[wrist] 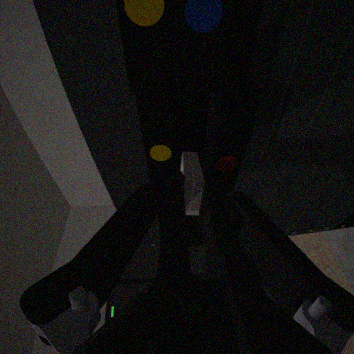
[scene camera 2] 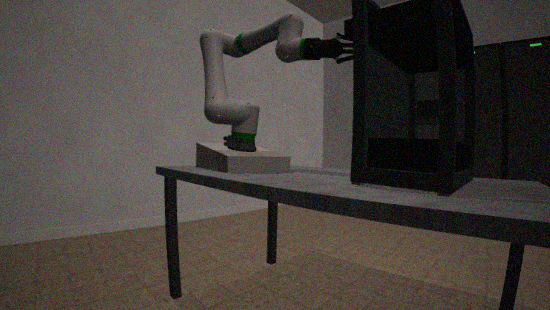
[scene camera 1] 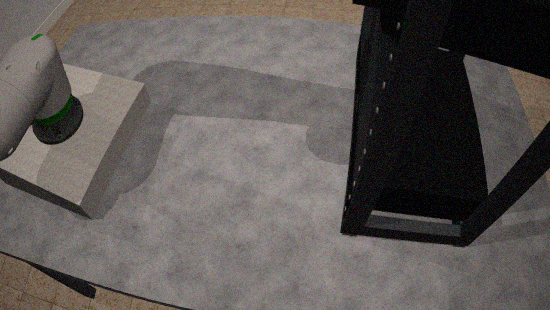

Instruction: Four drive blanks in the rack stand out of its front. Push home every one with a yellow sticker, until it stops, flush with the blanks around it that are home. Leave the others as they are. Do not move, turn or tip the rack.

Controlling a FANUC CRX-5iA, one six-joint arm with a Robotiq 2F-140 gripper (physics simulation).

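The black rack (scene camera 1: 415,237) (scene camera 2: 359,110) stands upright on the table. My gripper (scene camera 2: 347,49) (wrist: 187,163) is shut on a pale bar (wrist: 194,182), at the rack's front. A dark block (scene camera 2: 348,26) juts from the front, above the gripper. In the wrist view, a yellow sticker (wrist: 160,153) lies left of the bar's far end and a red sticker (wrist: 226,163) right of it. Another yellow sticker (wrist: 144,9) and a blue sticker (wrist: 203,12) show at the top edge. The blanks' outlines are too dark to tell how far each stands out or whether the bar touches one.
The arm's pale pedestal (scene camera 1: 115,115) (scene camera 2: 257,162) stands on the grey table (scene camera 1: 240,200) (scene camera 2: 320,200), left of the rack. Dark cabinets (scene camera 2: 525,115) stand behind the rack. Beside the rack's front, a pale wall strip (wrist: 55,110) shows at the wrist view's left.
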